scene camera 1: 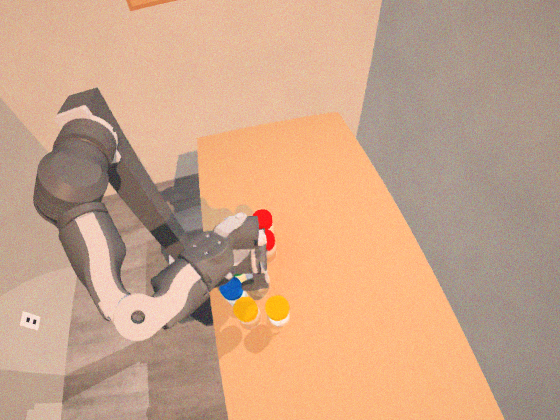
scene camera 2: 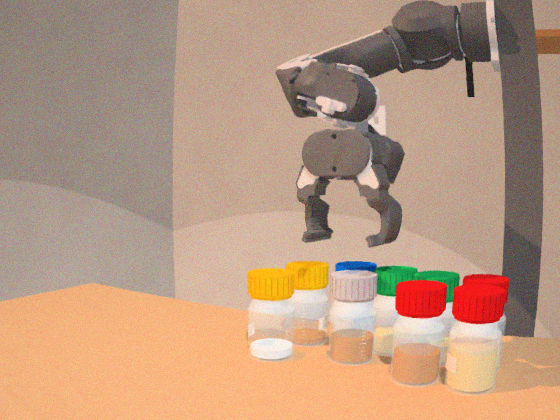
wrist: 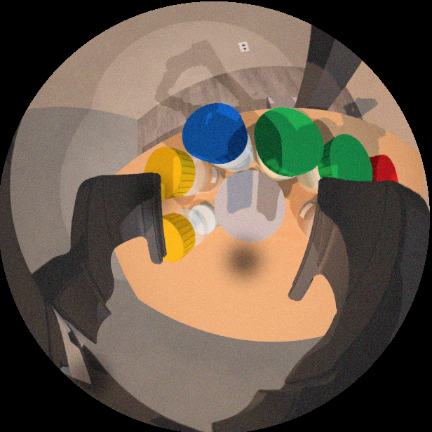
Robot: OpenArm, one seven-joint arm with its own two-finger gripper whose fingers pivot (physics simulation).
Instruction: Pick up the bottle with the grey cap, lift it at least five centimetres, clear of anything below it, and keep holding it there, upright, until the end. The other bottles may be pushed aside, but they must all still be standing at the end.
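The bottle with the grey cap [scene camera 2: 353, 287] [wrist: 250, 206] stands upright on the table, with brown contents. In scene camera 1 it is mostly hidden under a finger. My gripper [scene camera 1: 261, 261] [scene camera 2: 348, 238] [wrist: 225, 228] is open and empty, its fingers pointing down. In scene camera 2 both fingertips are above the cap's height, with a gap to the caps, one to each side of the grey cap. In the wrist view the grey cap shows between the two fingers, set towards the top of the view from the fingertips.
Yellow-capped bottles [scene camera 2: 271, 284] [scene camera 2: 307, 275] stand on one side of the grey-capped bottle, red-capped ones [scene camera 2: 421, 298] [scene camera 2: 478, 303] on the other. A blue-capped bottle [scene camera 1: 231, 289] [wrist: 215, 133] and green-capped ones [wrist: 289, 142] [wrist: 346, 160] stand behind it. All stand on the table [scene camera 1: 340, 250].
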